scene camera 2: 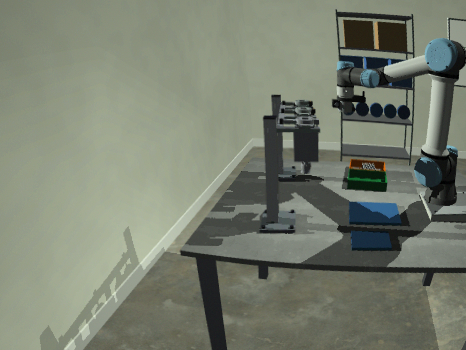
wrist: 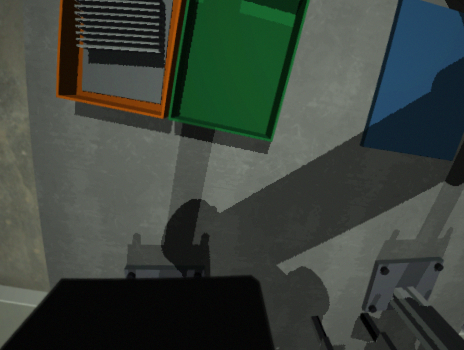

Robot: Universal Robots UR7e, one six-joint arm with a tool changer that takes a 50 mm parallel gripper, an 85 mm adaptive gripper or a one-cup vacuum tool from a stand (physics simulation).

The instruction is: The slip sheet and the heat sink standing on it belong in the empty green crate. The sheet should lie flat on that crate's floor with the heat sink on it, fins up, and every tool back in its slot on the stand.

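Frame: origin at the arm's base, x ahead, y left, z up, level; metres.
Seen in the pictures: arm's base, origin of its link: (scene camera 2: 440, 198).
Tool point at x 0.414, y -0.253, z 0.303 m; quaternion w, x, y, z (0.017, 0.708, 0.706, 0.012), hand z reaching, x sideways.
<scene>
Offsets run from my tool point to a thing's top centre. "*": to the spot under its first point.
The heat sink @[0.152 m back, 0.113 m right, 0.293 m down] (scene camera 2: 368, 165) (wrist: 120, 25) stands fins up on the light grey slip sheet @[0.144 m back, 0.115 m right, 0.323 m down] (wrist: 130, 82) inside the orange crate (scene camera 2: 353, 165) (wrist: 120, 103). The green crate @[0.128 m back, 0.042 m right, 0.285 m down] (scene camera 2: 367, 186) (wrist: 230, 75) stands beside it and its visible floor is bare. The arm's wrist end (scene camera 2: 345, 104) is high above the table, pointing down, and no mounted gripper fingers show on it. The tool stand (scene camera 2: 270, 170) (wrist: 390, 287) holds tools, including a block-shaped one @[0.192 m ahead, 0.302 m left, 0.037 m up] (scene camera 2: 306, 145). Two fingers of a stored gripper (wrist: 345, 324) show at the wrist view's lower right.
A larger blue flat piece @[* 0.083 m back, 0.322 m left, 0.318 m down] (scene camera 2: 375, 212) (wrist: 405, 65) and a smaller blue one @[0.025 m back, 0.509 m left, 0.318 m down] (scene camera 2: 371, 240) lie on the table towards the near edge. A shelf rack (scene camera 2: 412, 135) stands behind the table. A black block (wrist: 150, 315) covers the wrist view's lower left.
</scene>
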